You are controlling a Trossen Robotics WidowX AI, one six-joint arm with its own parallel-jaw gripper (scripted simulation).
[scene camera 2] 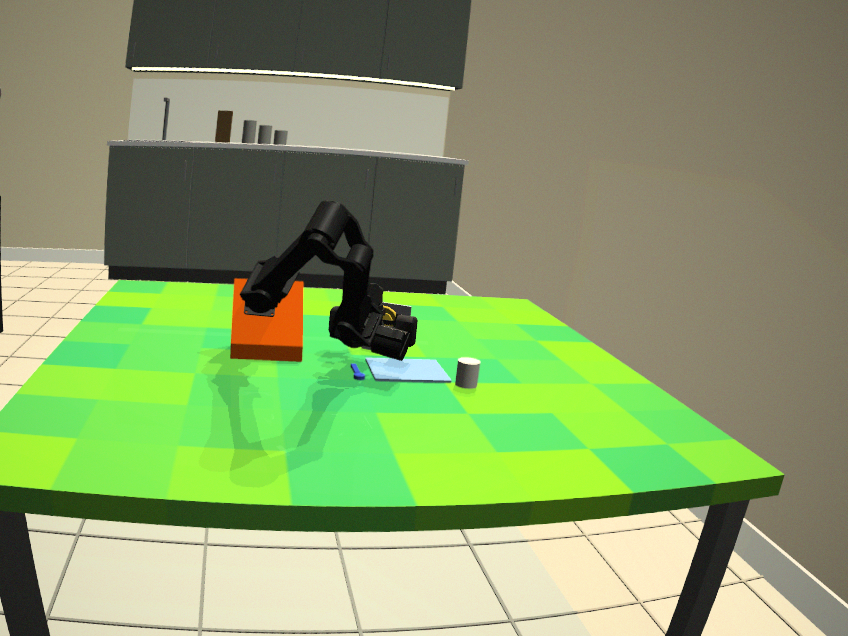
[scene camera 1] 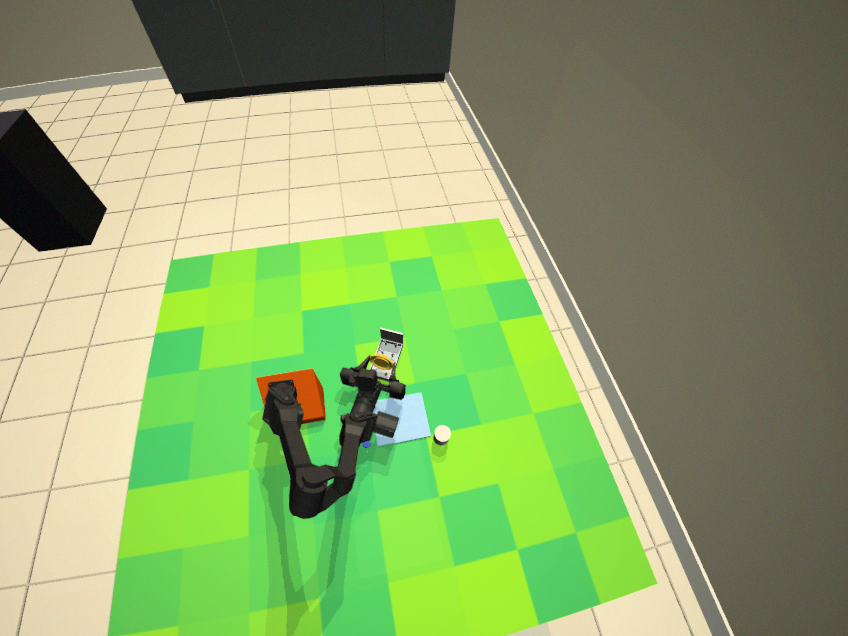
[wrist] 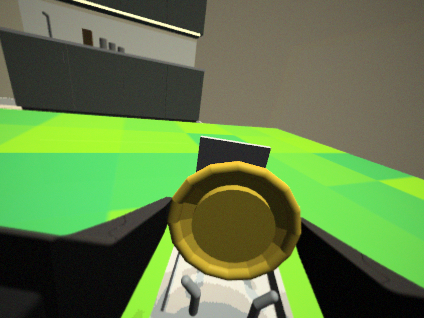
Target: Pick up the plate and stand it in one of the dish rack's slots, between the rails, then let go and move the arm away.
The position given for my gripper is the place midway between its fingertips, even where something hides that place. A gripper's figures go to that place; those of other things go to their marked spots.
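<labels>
My gripper (scene camera 1: 382, 359) is 1.07 m from the lens. I see a dish rack (scene camera 1: 391, 343) that is 1.15 m from the lens, and a light blue mat (scene camera 1: 413, 424) that is 1.05 m from the lens.
</labels>
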